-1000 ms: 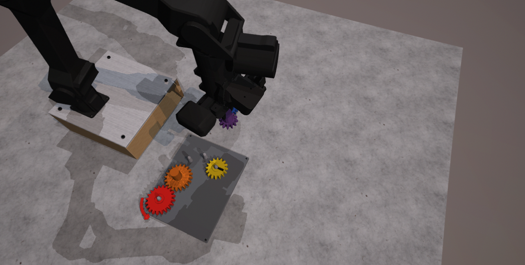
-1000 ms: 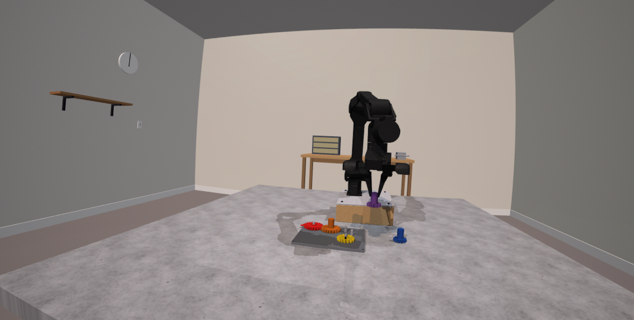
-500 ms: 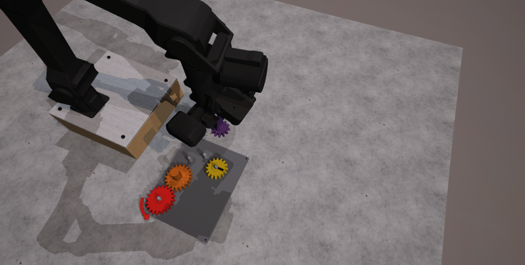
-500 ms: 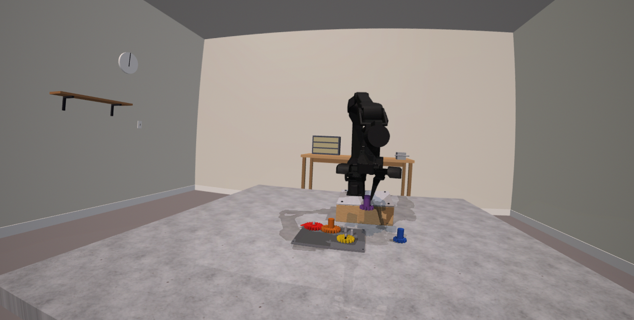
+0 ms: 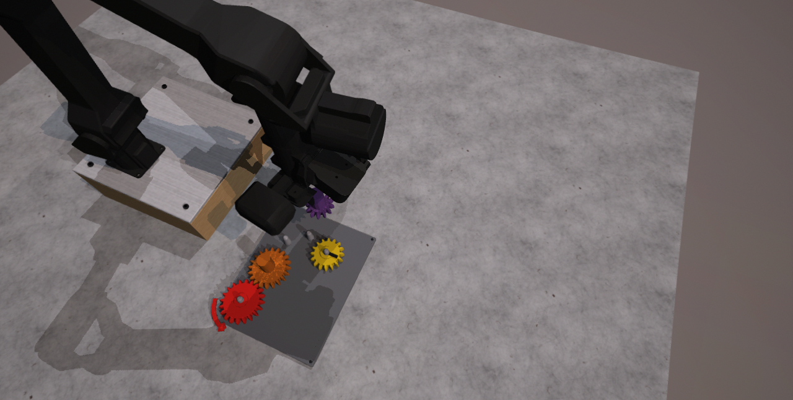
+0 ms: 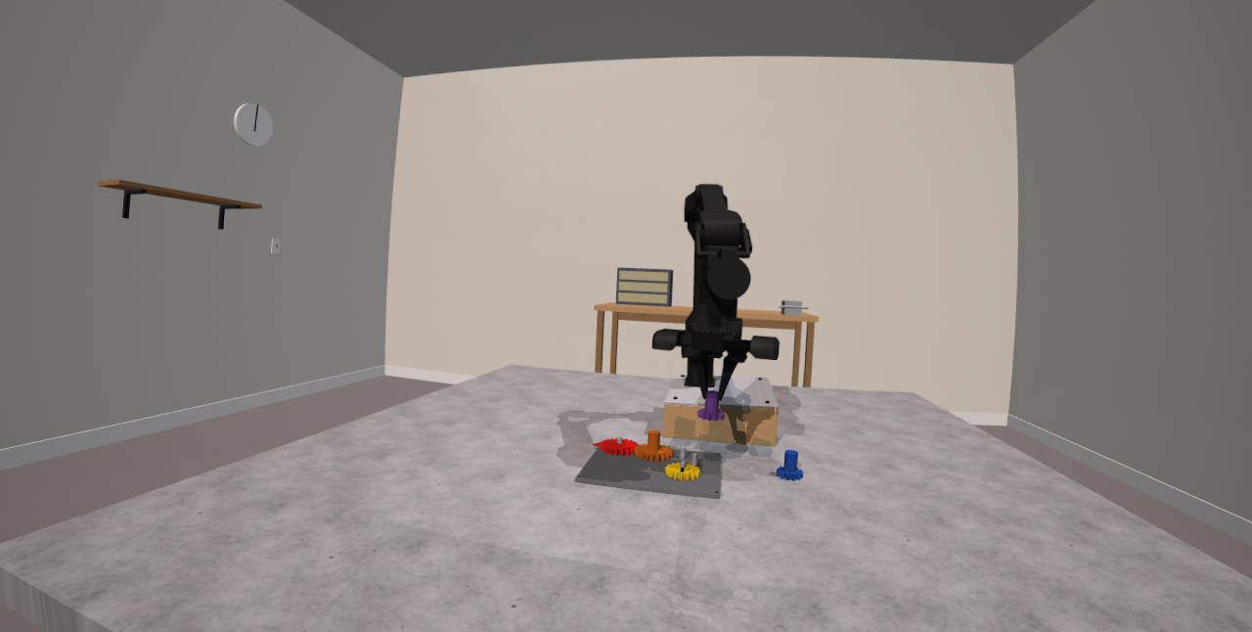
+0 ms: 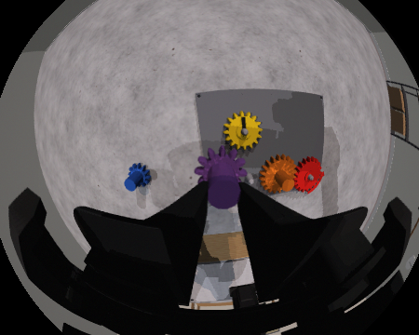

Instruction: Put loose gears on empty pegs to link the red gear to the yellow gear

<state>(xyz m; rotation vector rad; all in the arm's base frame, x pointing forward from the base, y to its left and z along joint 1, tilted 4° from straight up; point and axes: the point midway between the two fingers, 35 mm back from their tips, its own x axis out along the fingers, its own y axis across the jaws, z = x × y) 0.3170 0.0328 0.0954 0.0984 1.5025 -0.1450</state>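
Now: gripper tip 50 mm past the orange gear, 90 mm to the left of it and 100 mm above it. Also, from my gripper tip: yellow gear (20 mm ahead, 40 mm to the right, 110 mm below); purple gear (10 mm below); blue gear (30 mm behind, 130 mm to the left, 110 mm below).
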